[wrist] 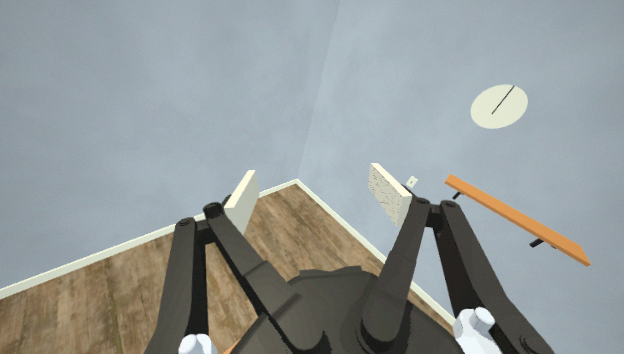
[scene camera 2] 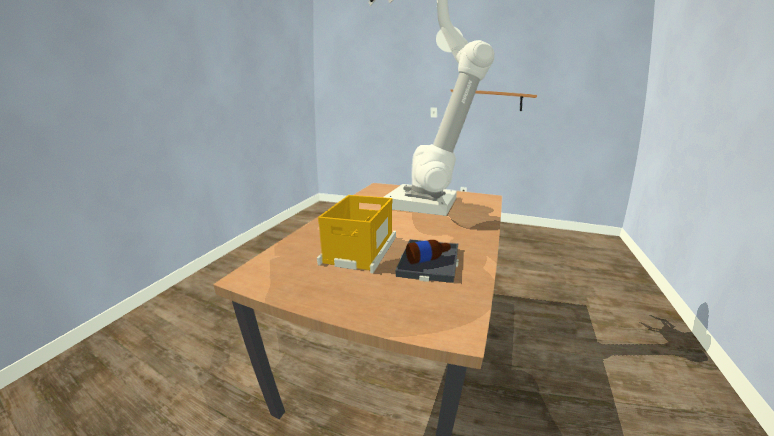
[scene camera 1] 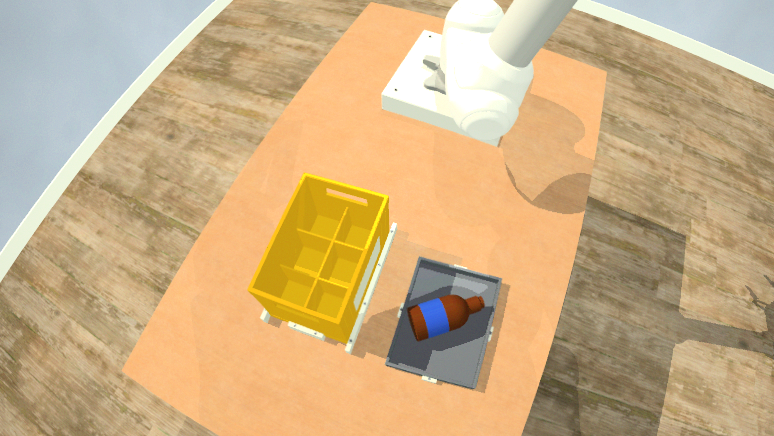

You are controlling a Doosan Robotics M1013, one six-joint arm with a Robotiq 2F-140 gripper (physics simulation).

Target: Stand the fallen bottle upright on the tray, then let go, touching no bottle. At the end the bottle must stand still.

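Frame: origin at the arm's base, x ahead, y left, z up, level; centimetres.
Where they show: gripper, fingertip midpoint: (wrist: 314,178) (scene camera 2: 379,2); arm's base, link origin: (scene camera 2: 425,194).
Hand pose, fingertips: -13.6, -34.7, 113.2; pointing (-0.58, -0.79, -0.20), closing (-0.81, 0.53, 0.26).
Things, the pixels of their centre, and the offset from my fingertips, as dx, dy, dz.
- brown bottle with a blue label, body centre: (scene camera 1: 448,313) (scene camera 2: 430,250) +75.3, +59.8, -114.2
- dark grey tray, body centre: (scene camera 1: 445,322) (scene camera 2: 429,259) +76.3, +60.1, -117.2
- yellow crate with compartments, body centre: (scene camera 1: 325,259) (scene camera 2: 358,229) +79.0, +32.8, -109.7
A brown bottle with a blue label (scene camera 1: 436,317) (scene camera 2: 424,251) lies on its side in the dark grey tray (scene camera 1: 483,354) (scene camera 2: 425,275). In scene camera 1 its neck points right and its base rests near the tray's left wall. My gripper (wrist: 314,178) is open and empty, its two pale finger pads wide apart in the wrist view, with wall and floor behind them. It is raised high above the table, far from the bottle; in scene camera 2 its fingertips (scene camera 2: 380,1) show at the top edge. The bottle does not show in the wrist view.
A yellow crate with compartments (scene camera 1: 368,219) (scene camera 2: 346,243) stands left of the tray, with white rails (scene camera 1: 372,287) beside it. The white arm base (scene camera 1: 417,111) (scene camera 2: 417,204) is at the table's far end. A wall shelf (scene camera 2: 503,94) (wrist: 517,217) is behind the arm.
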